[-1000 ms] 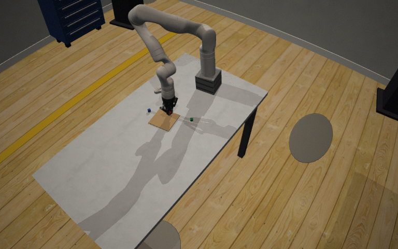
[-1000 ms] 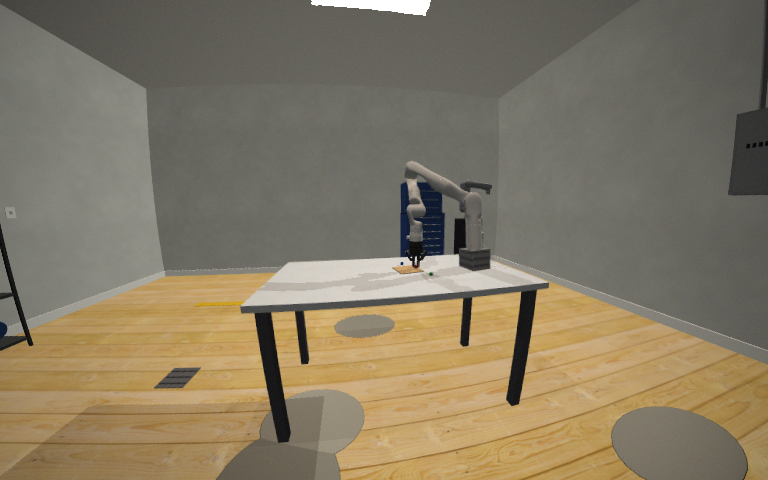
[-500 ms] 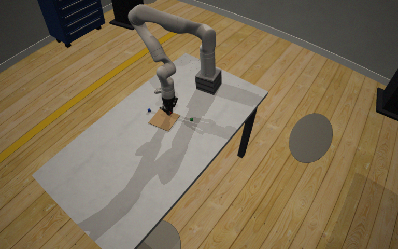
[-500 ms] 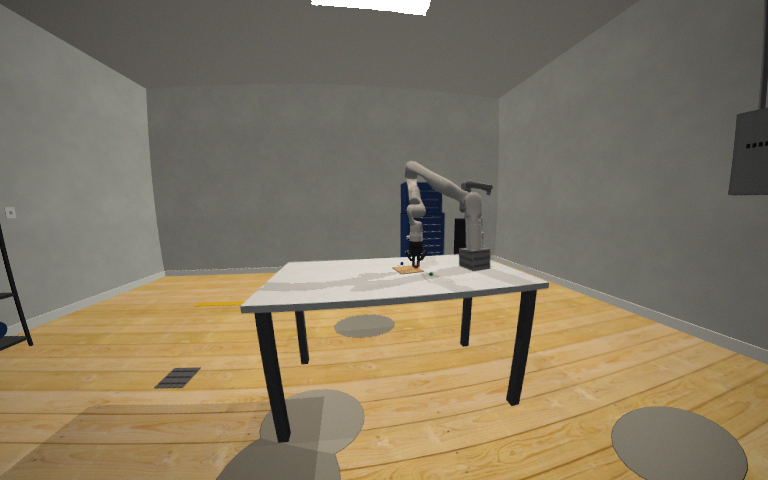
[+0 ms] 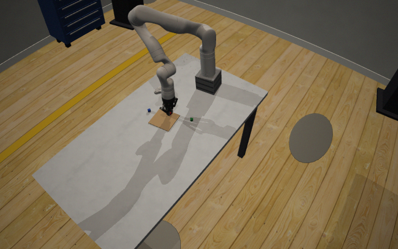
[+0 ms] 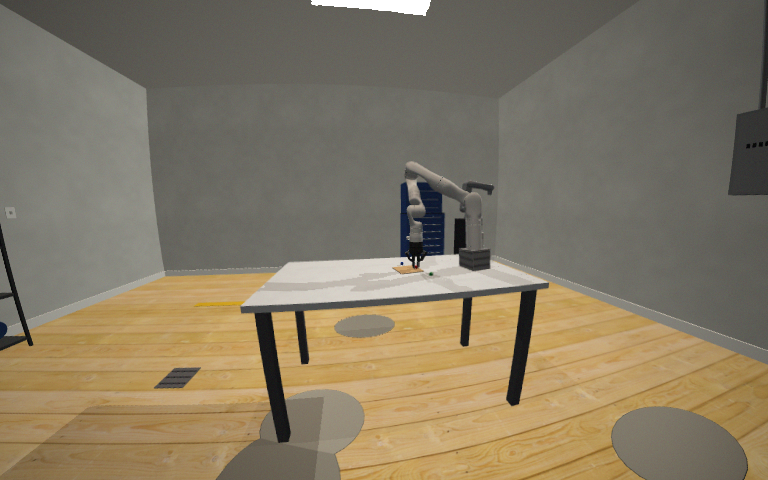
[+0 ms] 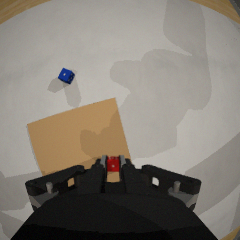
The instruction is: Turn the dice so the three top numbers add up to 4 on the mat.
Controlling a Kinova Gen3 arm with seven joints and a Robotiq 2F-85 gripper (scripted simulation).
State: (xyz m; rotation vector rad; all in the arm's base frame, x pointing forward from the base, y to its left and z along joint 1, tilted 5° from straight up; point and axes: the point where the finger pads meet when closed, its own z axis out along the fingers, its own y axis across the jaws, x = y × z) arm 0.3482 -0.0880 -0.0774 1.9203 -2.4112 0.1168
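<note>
Now: the red die 10 mm below my hand. Round my hand: blue die 130 mm to the right, 40 mm ahead, 20 mm below; tan mat 50 mm ahead, 20 mm below, 10 mm to the right; green die 140 mm to the left, 30 mm behind, 20 mm below.
</note>
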